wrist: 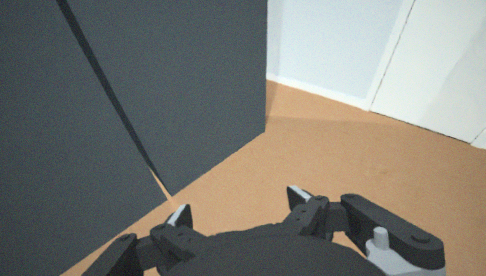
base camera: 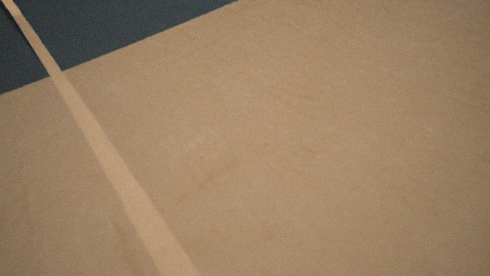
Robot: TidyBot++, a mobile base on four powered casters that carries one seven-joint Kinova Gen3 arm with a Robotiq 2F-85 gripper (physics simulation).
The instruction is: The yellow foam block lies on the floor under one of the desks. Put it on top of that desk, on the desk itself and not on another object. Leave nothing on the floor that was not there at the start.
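Places are measured from the arm's base along level axes (x ahead, y left, z up), in centimetres.
Where they show: gripper, between the fingertips: (wrist: 240, 206).
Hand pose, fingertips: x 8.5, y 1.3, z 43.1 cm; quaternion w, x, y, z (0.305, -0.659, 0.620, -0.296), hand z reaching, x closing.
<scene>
After its pixels a point has its place.
My gripper (wrist: 240, 206) @(x 8.5, y 1.3, z 43.1 cm) is open, with its two fingertips wide apart at the bottom of the wrist view and nothing between them. It hangs above the tan floor, to the right of a dark grey panel. The yellow foam block does not show in either view. No desk top can be made out in either view. I cannot tell whether the dark panels belong to a desk.
Two tall dark grey panels (wrist: 210, 75) @(x 95.4, y 10.8, z 24.5 cm) (base camera: 120, 25) @(x 77.4, y 33.1, z -34.7 cm) stand side by side with a narrow gap. A light strip (base camera: 117, 170) crosses the tan floor (base camera: 325, 150) @(x 39.2, y -8.0, z -39.6 cm) (wrist: 350, 165) @(x 75.3, y -76.9, z -39.6 cm) from the gap. A pale wall (wrist: 330, 45) @(x 182.9, y -102.6, z 13.8 cm) and a white door (wrist: 435, 65) @(x 116.5, y -153.4, z 11.7 cm) stand at the back right.
</scene>
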